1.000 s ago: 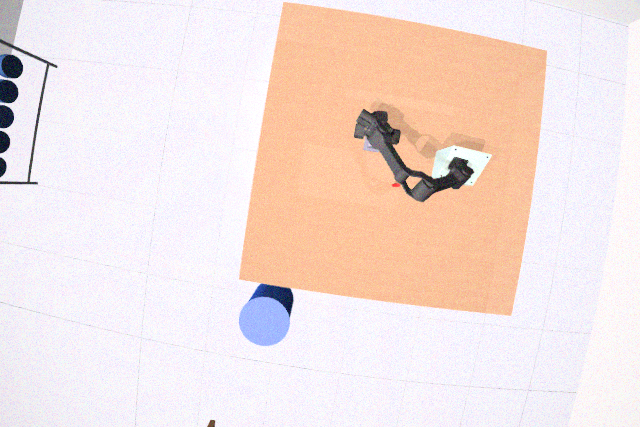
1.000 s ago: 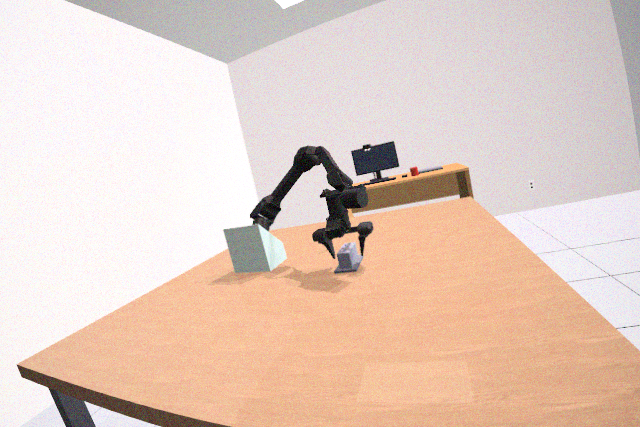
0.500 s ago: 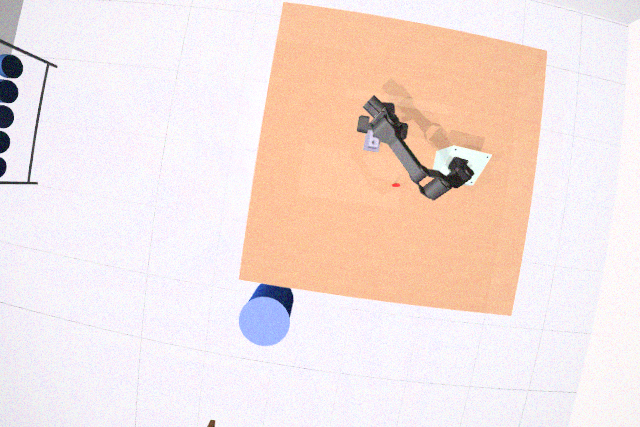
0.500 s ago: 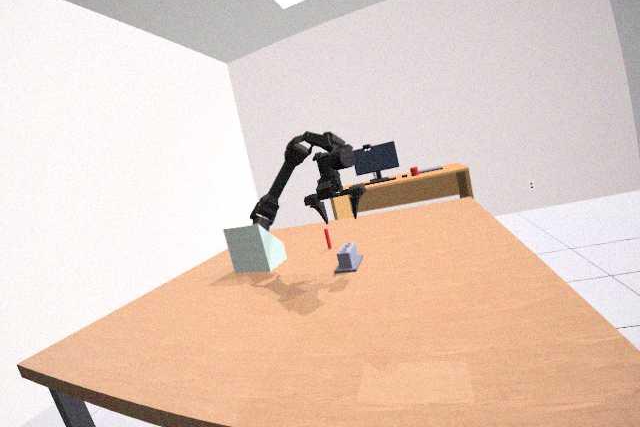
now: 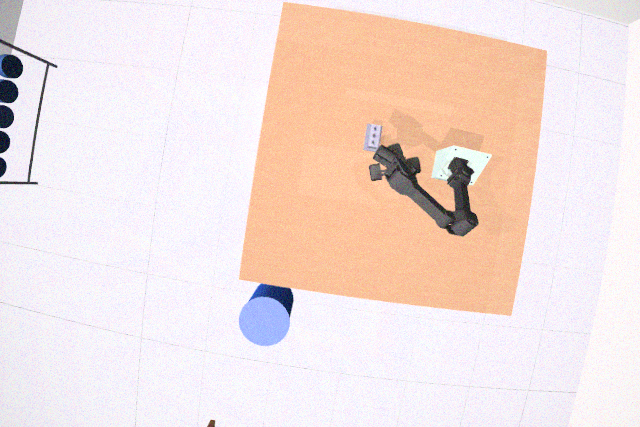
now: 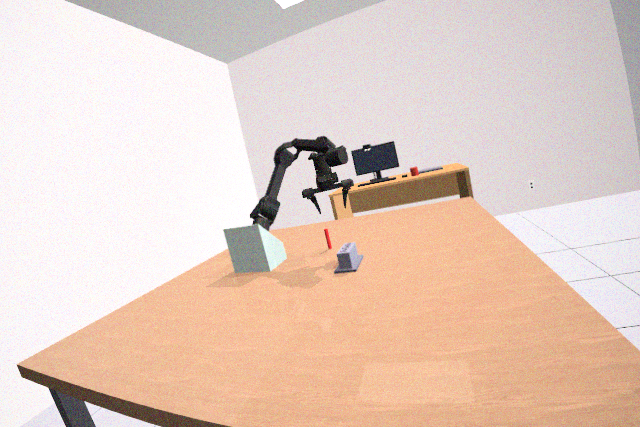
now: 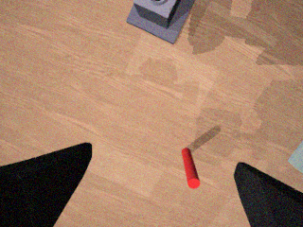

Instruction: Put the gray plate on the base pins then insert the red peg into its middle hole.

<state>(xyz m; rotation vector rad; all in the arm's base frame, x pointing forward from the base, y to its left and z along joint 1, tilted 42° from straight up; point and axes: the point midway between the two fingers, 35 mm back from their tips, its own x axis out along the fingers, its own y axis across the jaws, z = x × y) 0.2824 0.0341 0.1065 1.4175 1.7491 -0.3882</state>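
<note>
The red peg is 11 cm below my gripper tip, 7 cm behind it and 5 cm to the left of it. Also, from my gripper tip: gray plate 14 cm to the right, 11 cm below, 8 cm ahead.
</note>
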